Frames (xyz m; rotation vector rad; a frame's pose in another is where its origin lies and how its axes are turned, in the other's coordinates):
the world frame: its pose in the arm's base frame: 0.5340 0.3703 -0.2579 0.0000 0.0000 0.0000
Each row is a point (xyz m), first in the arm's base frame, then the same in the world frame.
Working: the arm's base frame: its pose in the world frame: -0.5340 -0.3703 0.2579 0.0000 0.0000 0.0000

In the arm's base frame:
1: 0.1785 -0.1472 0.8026
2: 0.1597 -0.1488 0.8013
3: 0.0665 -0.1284 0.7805
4: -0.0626 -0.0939 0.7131
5: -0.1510 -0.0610 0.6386
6: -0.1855 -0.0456 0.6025
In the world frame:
1: -0.3555 -0.5175 1.0605
2: -0.3743 -0.5191 1.0592
3: -0.4675 -0.4987 1.0384
4: -0.5966 -0.4642 0.9710
5: -0.6850 -0.4313 0.8965
6: -0.7195 -0.4159 0.8604

